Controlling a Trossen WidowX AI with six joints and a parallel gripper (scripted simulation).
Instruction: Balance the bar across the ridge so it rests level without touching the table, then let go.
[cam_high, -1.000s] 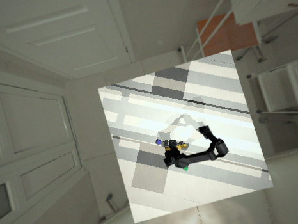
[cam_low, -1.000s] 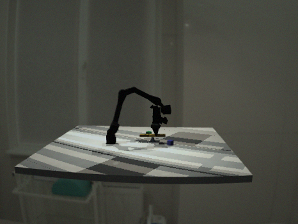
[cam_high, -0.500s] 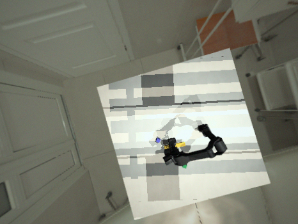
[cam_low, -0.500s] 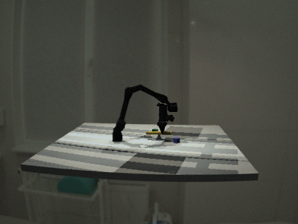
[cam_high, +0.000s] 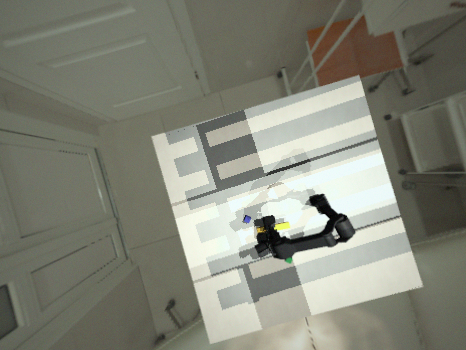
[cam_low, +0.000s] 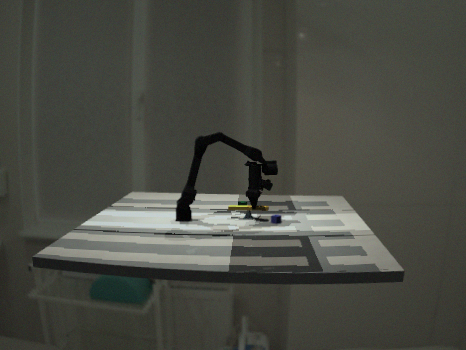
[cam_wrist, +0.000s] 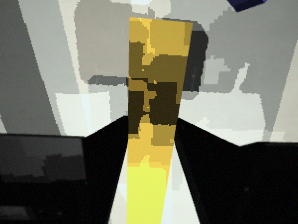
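Now: the yellow bar 30 mm behind my gripper tip. The rest, counted from my gripper tip: small green block: 210 mm to the left, 70 mm behind, 30 mm below; then small blue block: 100 mm ahead, 80 mm to the right, 30 mm below.
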